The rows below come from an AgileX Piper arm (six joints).
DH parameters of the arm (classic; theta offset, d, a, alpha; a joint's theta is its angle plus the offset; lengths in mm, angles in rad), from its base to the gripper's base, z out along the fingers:
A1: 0 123 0 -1.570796
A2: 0.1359 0 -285.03 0
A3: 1.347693 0 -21.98 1.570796
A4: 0 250.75 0 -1.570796
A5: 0 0 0 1.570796
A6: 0 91 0 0
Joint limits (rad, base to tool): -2.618..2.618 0..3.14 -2.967..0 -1.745..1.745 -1.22..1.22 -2.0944..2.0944
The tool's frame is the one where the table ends.
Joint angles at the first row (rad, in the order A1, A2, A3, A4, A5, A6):
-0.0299, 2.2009, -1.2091, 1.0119, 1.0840, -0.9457
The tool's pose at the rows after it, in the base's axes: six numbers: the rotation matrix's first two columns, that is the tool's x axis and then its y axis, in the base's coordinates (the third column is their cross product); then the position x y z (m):
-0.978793 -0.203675 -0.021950 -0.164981 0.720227 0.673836 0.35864 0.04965 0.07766
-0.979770 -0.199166 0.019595 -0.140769 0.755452 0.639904 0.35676 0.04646 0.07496
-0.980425 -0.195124 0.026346 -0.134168 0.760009 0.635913 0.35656 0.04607 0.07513
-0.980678 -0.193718 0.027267 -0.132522 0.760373 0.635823 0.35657 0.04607 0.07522
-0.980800 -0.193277 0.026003 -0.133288 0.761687 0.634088 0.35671 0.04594 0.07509
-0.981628 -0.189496 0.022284 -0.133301 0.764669 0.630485 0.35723 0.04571 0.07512
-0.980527 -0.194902 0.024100 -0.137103 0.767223 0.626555 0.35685 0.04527 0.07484
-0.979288 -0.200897 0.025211 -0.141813 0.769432 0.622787 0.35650 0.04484 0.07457
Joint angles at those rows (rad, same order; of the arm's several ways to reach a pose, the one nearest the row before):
-0.0289, 2.2009, -1.2091, 0.8606, 1.0544, -0.8349
-0.0280, 2.2009, -1.2091, 0.8015, 1.0411, -0.7738
-0.0280, 2.1997, -1.2091, 0.7948, 1.0404, -0.7622
-0.0280, 2.1994, -1.2091, 0.7948, 1.0403, -0.7604
-0.0280, 2.1994, -1.2091, 0.7939, 1.0379, -0.7603
-0.0280, 2.1986, -1.2091, 0.7939, 1.0314, -0.7592
-0.0280, 2.1986, -1.2091, 0.7857, 1.0314, -0.7581
-0.0280, 2.1986, -1.2091, 0.7777, 1.0314, -0.7581

